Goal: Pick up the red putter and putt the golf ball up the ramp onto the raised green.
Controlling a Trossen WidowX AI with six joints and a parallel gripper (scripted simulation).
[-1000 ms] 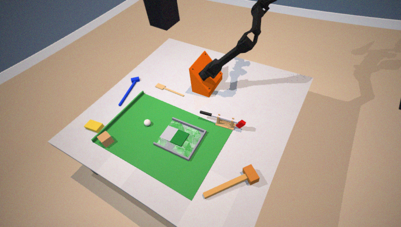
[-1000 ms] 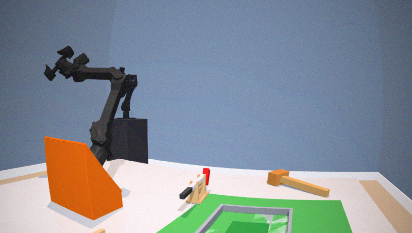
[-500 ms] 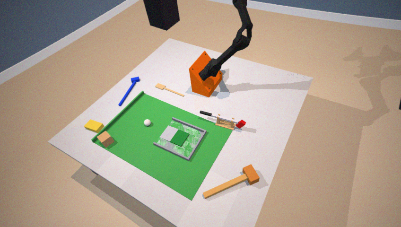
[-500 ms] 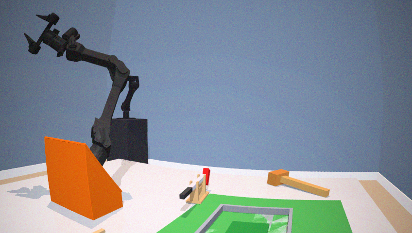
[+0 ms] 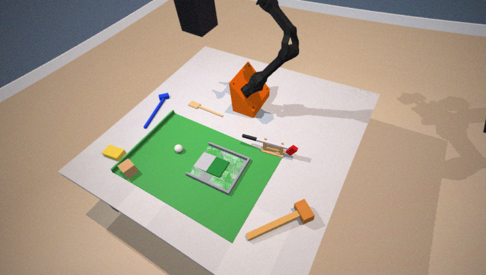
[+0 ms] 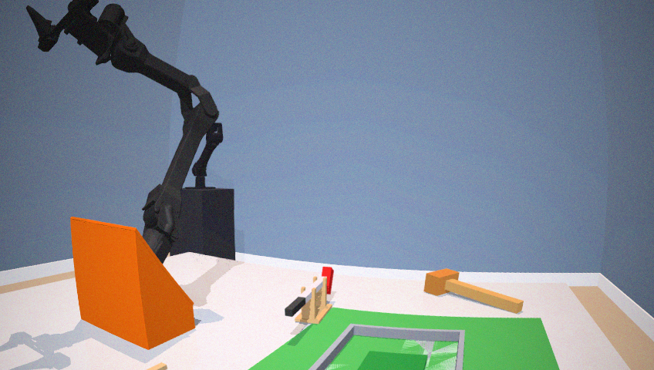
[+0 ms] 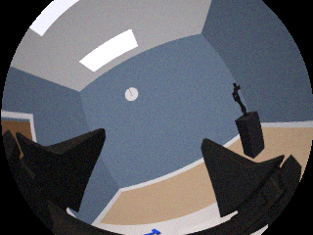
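Right now the wooden rack is 39 cm ahead of my gripper tip, 48 cm to the left of it and 63 cm below it. Round my gripper tip: green mat: 66 cm ahead, 18 cm to the left, 66 cm below; then blue putter: 48 cm ahead, 30 cm to the right, 65 cm below; then golf ball: 64 cm ahead, 4 cm to the left, 64 cm below.
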